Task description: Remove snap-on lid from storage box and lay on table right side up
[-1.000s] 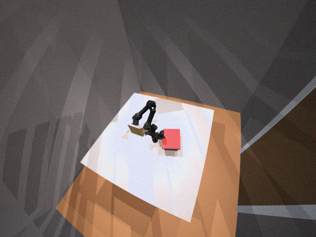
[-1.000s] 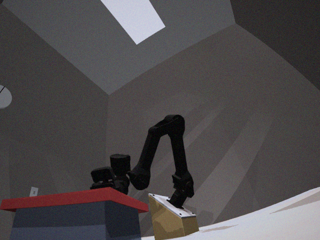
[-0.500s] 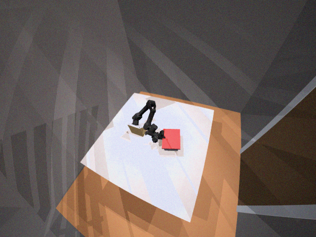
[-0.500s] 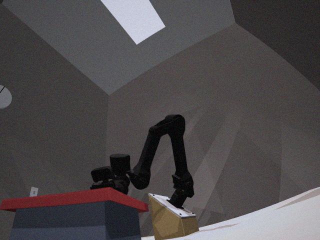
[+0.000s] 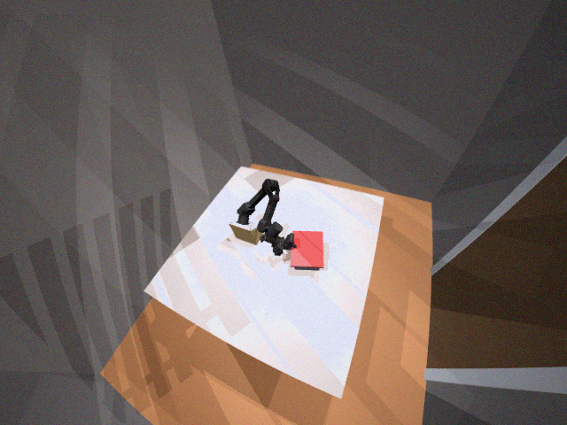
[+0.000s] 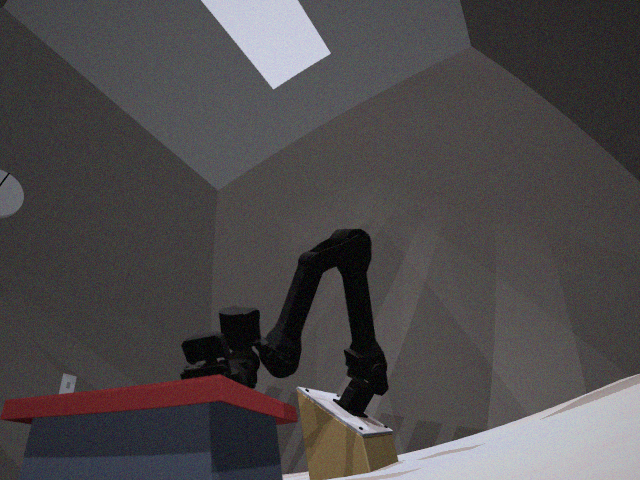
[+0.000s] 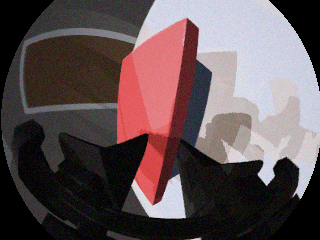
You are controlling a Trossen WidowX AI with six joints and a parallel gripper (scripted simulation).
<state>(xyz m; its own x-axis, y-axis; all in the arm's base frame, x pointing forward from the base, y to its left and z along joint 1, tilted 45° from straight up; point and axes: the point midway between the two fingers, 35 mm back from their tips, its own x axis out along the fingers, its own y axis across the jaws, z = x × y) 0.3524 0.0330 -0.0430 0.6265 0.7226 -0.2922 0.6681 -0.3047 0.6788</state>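
Now: gripper tip 70 mm short of the red lid, 30 mm to the right of it and 10 mm below it. Round my gripper tip: storage box: 70 mm ahead, 40 mm below, 30 mm to the left.
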